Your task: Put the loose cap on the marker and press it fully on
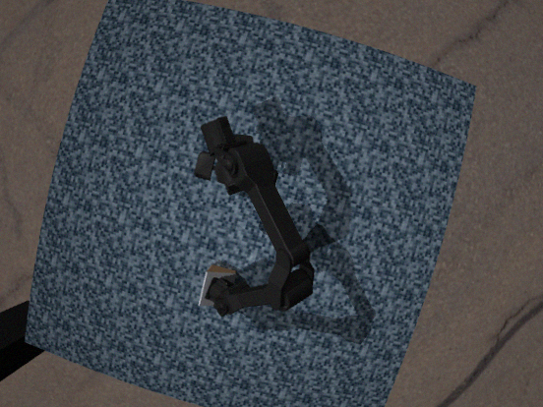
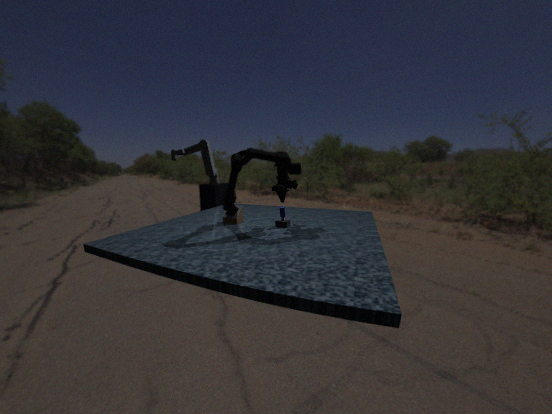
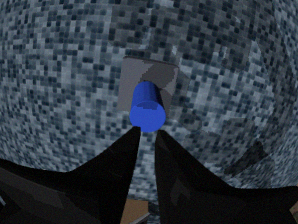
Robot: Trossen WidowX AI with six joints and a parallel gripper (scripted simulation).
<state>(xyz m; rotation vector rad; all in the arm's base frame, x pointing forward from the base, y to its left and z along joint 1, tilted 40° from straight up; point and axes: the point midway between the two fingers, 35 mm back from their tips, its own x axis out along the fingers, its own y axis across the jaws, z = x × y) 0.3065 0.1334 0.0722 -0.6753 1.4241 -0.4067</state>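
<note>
The blue cap lies 6 cm below my gripper tip. Also, from my gripper tip: dark holder block: 12 cm below.
</note>
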